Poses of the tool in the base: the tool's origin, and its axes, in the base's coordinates. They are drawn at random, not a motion.
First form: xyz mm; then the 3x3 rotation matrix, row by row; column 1 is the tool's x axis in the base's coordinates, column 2 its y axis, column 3 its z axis. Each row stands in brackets.
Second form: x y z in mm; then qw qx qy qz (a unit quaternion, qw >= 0). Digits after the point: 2 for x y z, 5 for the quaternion.
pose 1, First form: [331.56 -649.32 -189.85], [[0.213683 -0.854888 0.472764], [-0.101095 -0.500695 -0.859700], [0.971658 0.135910 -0.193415]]
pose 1, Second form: 331.56 -649.32 -189.85 0.36041 0.69061 -0.34606 0.52288
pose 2, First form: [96.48 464.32 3.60], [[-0.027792 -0.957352 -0.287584], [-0.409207 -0.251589 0.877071], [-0.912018 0.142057 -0.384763]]
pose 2, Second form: 96.48 464.32 3.60 0.28977 -0.63415 0.53874 0.47292
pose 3, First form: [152.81 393.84 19.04], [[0.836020 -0.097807 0.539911], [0.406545 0.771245 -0.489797], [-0.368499 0.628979 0.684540]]
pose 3, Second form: 152.81 393.84 19.04 0.90717 0.30832 0.25034 0.13899
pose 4, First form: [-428.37 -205.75 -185.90], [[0.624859 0.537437 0.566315], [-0.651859 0.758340 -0.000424], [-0.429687 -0.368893 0.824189]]
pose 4, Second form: -428.37 -205.75 -185.90 0.89546 -0.10287 0.27807 -0.33204
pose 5, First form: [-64.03 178.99 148.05], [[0.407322 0.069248 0.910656], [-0.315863 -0.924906 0.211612], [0.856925 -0.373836 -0.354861]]
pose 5, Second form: -64.03 178.99 148.05 0.17857 -0.81962 0.07522 -0.53915
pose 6, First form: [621.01 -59.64 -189.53], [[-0.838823 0.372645 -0.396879], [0.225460 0.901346 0.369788], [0.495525 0.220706 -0.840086]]
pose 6, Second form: 621.01 -59.64 -189.53 0.23582 -0.15805 -0.94608 -0.15604
